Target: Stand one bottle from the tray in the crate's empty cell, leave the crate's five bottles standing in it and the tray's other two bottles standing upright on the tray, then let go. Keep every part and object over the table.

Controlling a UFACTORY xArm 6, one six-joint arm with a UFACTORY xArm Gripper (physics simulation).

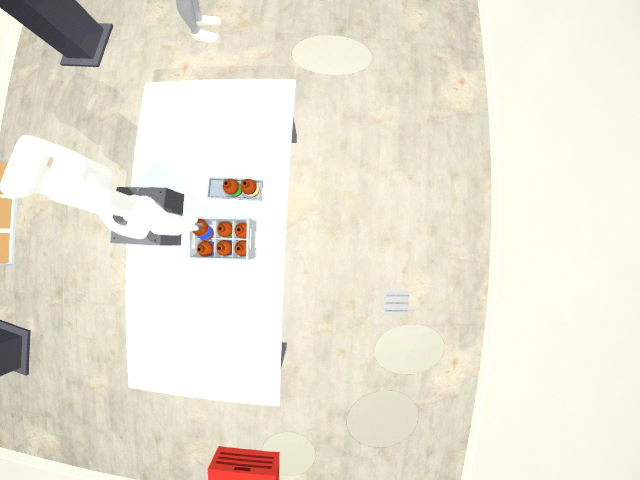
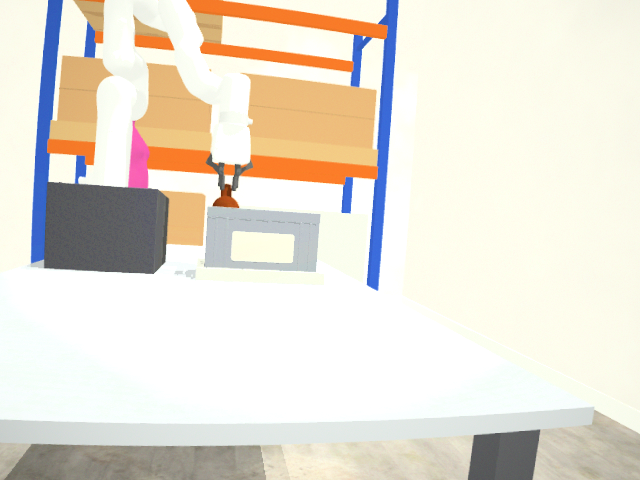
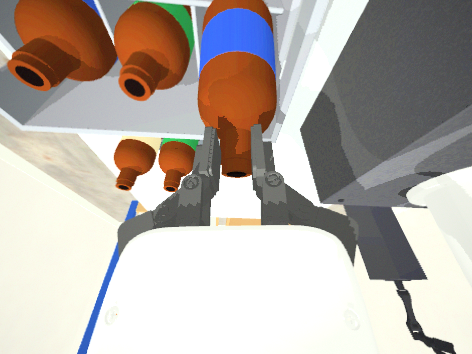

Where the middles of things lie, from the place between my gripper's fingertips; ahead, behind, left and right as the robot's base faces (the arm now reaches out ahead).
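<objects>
The cream-labelled bottle (image 3: 134, 156) is 160 mm ahead of my hand, 140 mm below it and 230 mm to the left of it.
</objects>
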